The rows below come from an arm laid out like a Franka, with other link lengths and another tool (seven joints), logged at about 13 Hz.
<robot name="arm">
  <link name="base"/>
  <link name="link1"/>
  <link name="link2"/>
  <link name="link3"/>
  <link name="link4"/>
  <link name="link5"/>
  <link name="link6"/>
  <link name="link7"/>
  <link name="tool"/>
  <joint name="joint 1" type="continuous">
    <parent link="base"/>
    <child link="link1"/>
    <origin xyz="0 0 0.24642" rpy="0 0 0"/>
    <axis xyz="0 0 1"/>
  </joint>
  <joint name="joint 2" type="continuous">
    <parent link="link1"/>
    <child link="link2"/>
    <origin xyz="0 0 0" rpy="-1.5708 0 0"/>
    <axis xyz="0 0 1"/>
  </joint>
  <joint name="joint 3" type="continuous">
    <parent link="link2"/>
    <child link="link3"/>
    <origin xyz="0 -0.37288 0" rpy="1.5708 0 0"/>
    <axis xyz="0 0 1"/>
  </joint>
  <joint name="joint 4" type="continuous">
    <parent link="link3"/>
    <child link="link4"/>
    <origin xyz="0.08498 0 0" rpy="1.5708 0 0"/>
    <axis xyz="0 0 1"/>
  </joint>
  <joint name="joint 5" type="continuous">
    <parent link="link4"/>
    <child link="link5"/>
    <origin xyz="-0.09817 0.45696 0" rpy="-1.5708 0 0"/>
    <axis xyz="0 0 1"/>
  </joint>
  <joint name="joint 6" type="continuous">
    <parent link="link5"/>
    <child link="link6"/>
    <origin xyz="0 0 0" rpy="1.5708 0 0"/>
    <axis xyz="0 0 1"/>
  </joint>
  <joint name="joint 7" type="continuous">
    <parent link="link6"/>
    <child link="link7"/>
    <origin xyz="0.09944 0 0" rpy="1.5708 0 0"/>
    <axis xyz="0 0 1"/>
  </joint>
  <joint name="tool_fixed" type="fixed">
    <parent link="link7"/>
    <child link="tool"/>
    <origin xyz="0.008 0.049 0.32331" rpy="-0.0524 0 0.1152"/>
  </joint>
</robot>
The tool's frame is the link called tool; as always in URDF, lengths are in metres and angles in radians. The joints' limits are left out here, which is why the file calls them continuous.
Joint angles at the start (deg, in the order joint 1, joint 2, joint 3, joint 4, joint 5, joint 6, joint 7):
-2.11 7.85 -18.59 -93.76 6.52 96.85 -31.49
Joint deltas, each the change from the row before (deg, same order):
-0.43 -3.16 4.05 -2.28 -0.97 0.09 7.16
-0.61 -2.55 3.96 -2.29 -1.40 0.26 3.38
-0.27 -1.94 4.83 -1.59 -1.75 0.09 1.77
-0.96 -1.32 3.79 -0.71 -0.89 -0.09 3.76
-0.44 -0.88 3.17 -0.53 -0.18 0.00 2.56
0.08 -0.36 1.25 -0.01 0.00 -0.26 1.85
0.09 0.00 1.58 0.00 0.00 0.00 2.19
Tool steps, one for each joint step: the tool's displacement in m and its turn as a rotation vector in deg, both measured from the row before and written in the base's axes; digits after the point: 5 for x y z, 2 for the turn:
-0.00719 0.03756 0.01290 -0.18 -0.14 -3.42
-0.00646 0.03246 0.00679 -0.81 0.05 0.18
-0.00064 0.04342 0.00706 -1.48 -0.02 3.10
-0.00337 0.02683 0.00838 -1.03 -0.25 -0.77
-0.00156 0.02939 0.00488 -0.38 -0.26 0.20
-0.00184 0.01456 0.00352 -0.12 -0.04 -0.51
-0.00018 0.01815 0.00005 -0.14 0.05 -0.52

